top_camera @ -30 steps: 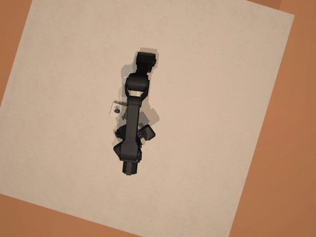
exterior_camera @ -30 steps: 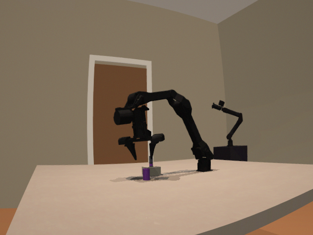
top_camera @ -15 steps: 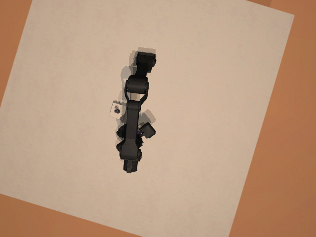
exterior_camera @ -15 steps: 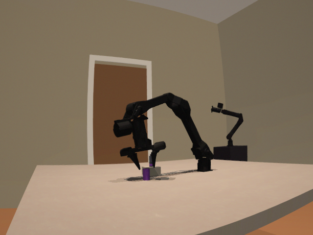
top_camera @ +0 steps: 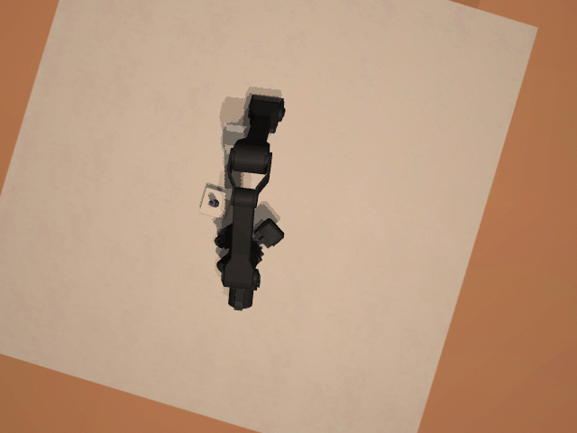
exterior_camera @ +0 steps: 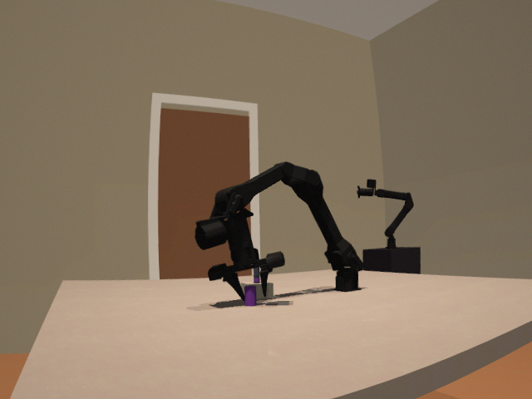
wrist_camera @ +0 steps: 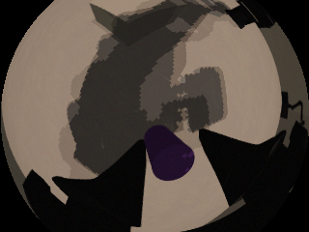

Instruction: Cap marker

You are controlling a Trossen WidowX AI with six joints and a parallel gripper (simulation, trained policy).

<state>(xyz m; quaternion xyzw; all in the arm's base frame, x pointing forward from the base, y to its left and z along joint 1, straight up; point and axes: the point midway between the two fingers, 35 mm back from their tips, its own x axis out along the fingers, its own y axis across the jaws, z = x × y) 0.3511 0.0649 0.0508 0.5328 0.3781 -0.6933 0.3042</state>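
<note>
The dark marker lies 7 cm behind my gripper tip, 13 cm to the right of it and 6 cm above it. The rest, counted from my gripper tip: holder block 7 cm behind, 13 cm to the right; then purple cap 1 cm ahead, 1 cm above.
</note>
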